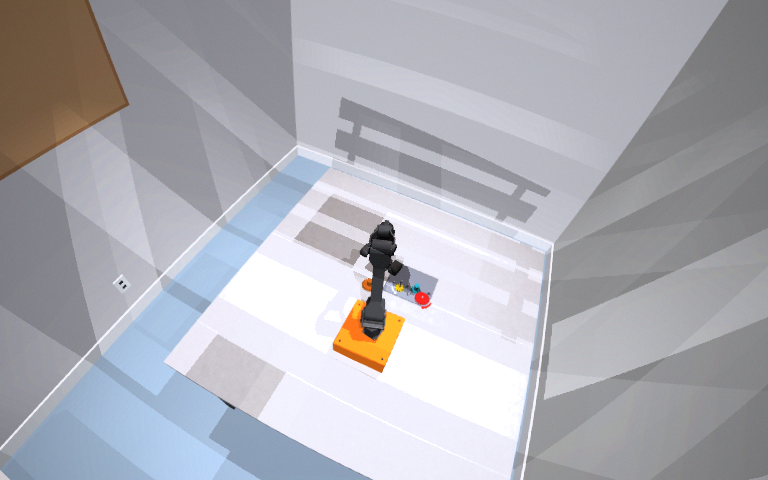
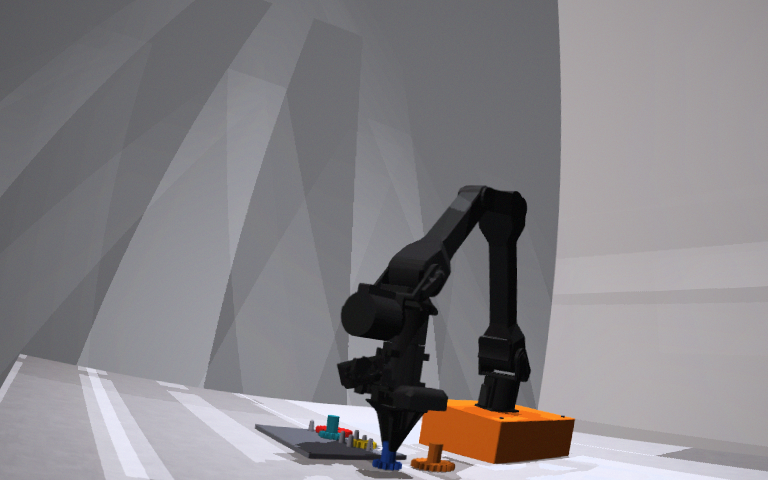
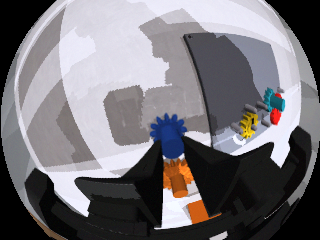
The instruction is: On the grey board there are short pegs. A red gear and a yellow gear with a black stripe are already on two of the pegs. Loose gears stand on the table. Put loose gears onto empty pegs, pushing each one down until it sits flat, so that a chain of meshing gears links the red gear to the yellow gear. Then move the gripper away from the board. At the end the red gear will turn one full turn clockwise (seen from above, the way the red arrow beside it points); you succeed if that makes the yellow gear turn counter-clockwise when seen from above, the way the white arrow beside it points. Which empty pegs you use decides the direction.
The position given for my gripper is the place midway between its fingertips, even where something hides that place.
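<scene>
My gripper (image 2: 389,450), also visible (image 3: 171,142), holding a blue gear (image 3: 169,131). An orange gear (image 3: 176,175) there too.
</scene>
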